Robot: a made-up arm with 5 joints.
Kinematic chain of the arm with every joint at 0, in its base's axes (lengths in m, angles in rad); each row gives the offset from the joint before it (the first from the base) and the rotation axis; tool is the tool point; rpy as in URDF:
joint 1: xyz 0.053 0 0.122 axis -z
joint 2: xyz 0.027 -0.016 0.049 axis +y
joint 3: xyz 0.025 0 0.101 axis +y
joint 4: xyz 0.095 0 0.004 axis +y
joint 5: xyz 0.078 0.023 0 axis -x
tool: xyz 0 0 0 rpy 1.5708 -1.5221 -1.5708
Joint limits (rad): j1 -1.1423..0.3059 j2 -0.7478..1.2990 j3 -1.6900..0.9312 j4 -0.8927..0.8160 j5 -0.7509..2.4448
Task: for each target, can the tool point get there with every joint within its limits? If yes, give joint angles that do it. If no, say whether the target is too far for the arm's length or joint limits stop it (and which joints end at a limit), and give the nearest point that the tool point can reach.
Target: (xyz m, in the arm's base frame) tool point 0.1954 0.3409 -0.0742
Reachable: no: too far | nearest point 0.1509 0.2311 0.0492 | short by 0.171 m
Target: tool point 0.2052 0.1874 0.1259
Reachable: yes | joints -0.8597 0.7274 0.2677 -0.6504 2.1169
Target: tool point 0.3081 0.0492 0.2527
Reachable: yes | joints -0.1637 0.3945 -0.1953 -0.3653 0.5819
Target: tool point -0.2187 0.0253 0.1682
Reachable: no: joint limits stop it (at a limit: joint 2, joint 3, joint 4) | nearest point -0.1214 0.0162 0.3058 | short by 0.169 m
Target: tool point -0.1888 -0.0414 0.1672
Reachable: no: joint limits stop it (at a limit: joint 2, joint 3, joint 4) | nearest point -0.1196 -0.0296 0.3058 | short by 0.155 m
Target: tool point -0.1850 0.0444 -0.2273
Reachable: no: too far | nearest point 0.0704 0.0548 0.0175 | short by 0.354 m
